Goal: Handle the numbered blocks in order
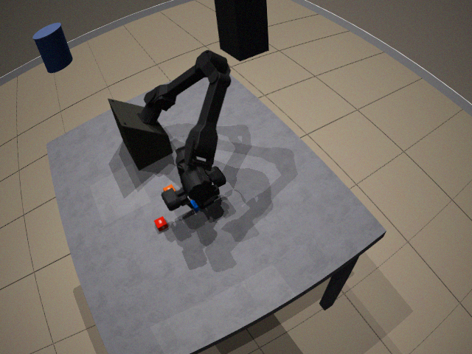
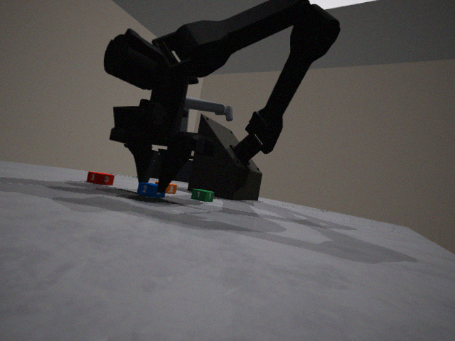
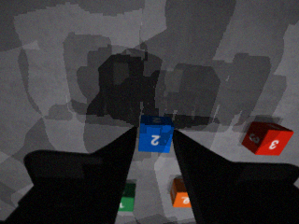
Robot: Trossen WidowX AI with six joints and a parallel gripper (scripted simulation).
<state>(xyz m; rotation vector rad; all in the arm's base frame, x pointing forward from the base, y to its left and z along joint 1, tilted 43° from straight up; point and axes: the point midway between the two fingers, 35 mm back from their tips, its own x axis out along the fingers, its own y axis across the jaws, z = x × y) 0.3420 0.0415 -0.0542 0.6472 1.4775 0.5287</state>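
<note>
My gripper tip is now right at the blue block. The rest, counted from my gripper tip: orange block: 100 mm behind, 50 mm to the right; then green block: 110 mm behind, 40 mm to the left; then red block: 130 mm to the right, 10 mm behind.
</note>
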